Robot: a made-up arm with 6 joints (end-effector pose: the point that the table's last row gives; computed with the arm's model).
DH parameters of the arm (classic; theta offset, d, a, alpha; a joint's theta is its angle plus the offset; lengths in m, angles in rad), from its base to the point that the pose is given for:
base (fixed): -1.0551 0 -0.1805 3.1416
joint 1: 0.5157 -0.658 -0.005 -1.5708
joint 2: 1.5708 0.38 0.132 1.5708
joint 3: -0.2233 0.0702 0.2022 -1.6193
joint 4: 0 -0.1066 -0.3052 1.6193
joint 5: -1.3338 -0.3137 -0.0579 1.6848
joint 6: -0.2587 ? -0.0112 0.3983
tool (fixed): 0.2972 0.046 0 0
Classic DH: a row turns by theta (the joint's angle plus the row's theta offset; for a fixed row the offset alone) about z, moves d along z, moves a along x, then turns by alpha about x.
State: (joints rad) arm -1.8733 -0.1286 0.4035 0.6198 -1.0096 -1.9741
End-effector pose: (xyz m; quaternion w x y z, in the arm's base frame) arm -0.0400 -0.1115 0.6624 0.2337 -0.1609 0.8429 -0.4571
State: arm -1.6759 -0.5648 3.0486 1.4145 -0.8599 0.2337
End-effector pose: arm 0.3072 -0.1892 0.7765 0.6907 -0.6315 0.3271 -0.1310
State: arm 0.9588 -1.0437 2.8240 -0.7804 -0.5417 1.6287
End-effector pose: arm -0.2561 0.7532 0.9180 0.5546 0.0292 0.0946 -0.8262
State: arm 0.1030 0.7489 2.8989 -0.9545 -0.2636 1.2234
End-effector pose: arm -0.6495 0.3691 0.3464 0.4470 -0.6007 -0.5635 -0.3490
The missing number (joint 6, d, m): -0.0921
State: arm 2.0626 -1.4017 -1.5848 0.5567 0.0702 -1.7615
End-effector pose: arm 0.0476 0.7262 0.7080 0.3460 -0.6553 -0.5776 -0.3423
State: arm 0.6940 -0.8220 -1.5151 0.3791 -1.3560 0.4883
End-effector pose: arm -0.4430 0.5538 0.7893 0.0351 -0.3309 -0.0321 0.9425
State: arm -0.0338 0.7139 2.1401 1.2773 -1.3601 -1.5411
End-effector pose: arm -0.3695 0.1797 0.9945 0.3679 0.9032 0.1877 0.1166
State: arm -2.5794 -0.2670 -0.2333 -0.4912 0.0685 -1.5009
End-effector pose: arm 0.0410 -0.2294 0.9356 0.1913 0.3857 -0.8040 0.4101
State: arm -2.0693 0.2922 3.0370 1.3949 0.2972 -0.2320
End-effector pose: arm 0.2493 -0.0204 1.0146 0.6128 -0.2786 0.0685 -0.7363
